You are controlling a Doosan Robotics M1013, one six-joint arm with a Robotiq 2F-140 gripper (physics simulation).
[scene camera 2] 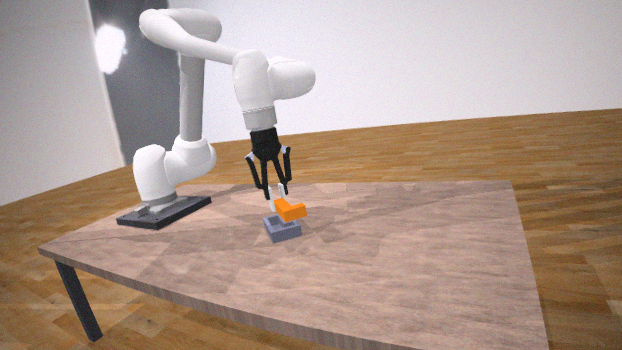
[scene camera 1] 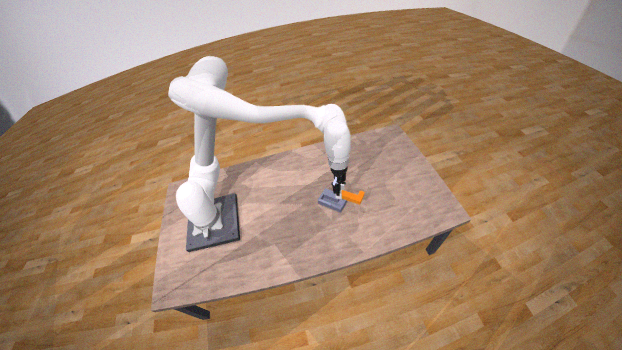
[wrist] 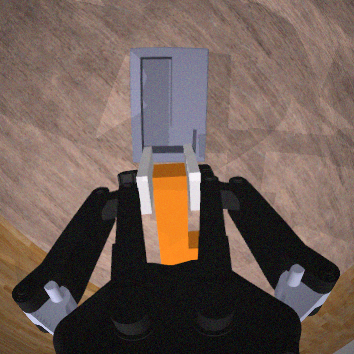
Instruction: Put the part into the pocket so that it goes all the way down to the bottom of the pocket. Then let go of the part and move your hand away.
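Places are measured from the arm's base along level axes (x ahead, y left, z up), in centimetres.
Pixels of known places: gripper, between the fingertips: (scene camera 1: 340,195) (wrist: 168,159); arm's base, origin of its link: (scene camera 2: 162,206) (scene camera 1: 208,219).
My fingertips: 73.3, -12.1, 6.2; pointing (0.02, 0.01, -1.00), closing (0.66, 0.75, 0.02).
Observation:
Ahead of a thing's pixels: the offset from my fingertips to its top centre, as dx, dy, dz. Level surfaces: height alone.
The orange L-shaped part {+5.4, -2.9, +3.1} (scene camera 1: 353,196) (scene camera 2: 295,212) (wrist: 172,220) is held level by one end between the white fingertips of my gripper (scene camera 1: 339,193) (scene camera 2: 277,196) (wrist: 168,159), which is shut on it. The grey-blue block {-3.0, +3.4, -5.6} (scene camera 1: 330,205) (scene camera 2: 284,234) (wrist: 190,90) with the pocket sits on the table. The part is above the block's height and outside the pocket, offset to the block's right in scene camera 1. In the wrist view the block lies beyond the fingertips, its long slot towards the left side; the fingertips cover some of its near end.
The wooden table {dz -9.2} (scene camera 1: 280,240) (scene camera 2: 400,260) (wrist: 280,65) carries the block and the arm's dark base plate (scene camera 1: 230,220) (scene camera 2: 165,216), which is at the left in both scene views. The table's edges drop to a parquet floor.

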